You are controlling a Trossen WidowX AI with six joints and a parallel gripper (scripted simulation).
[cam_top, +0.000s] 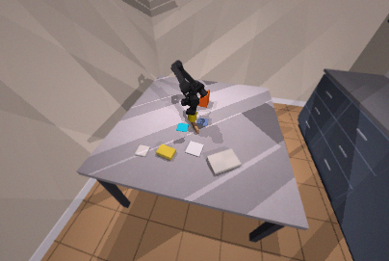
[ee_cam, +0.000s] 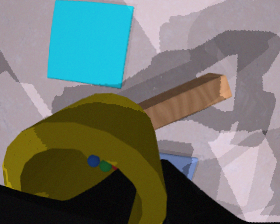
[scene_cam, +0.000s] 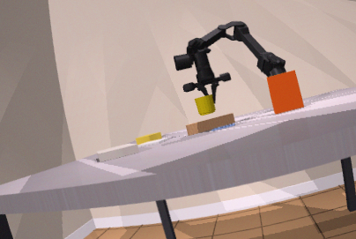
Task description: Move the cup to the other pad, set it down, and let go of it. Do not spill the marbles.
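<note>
My gripper tip is 10 cm above the cyan pad, 8 cm short of it and 5 cm to the left of it. From my gripper tip the other things lie so: wooden bar: 8 cm below, 2 cm ahead, 1 cm to the left; then yellow cup: 2 cm ahead; then light blue pad: 10 cm below, 7 cm to the left, 4 cm behind.
</note>
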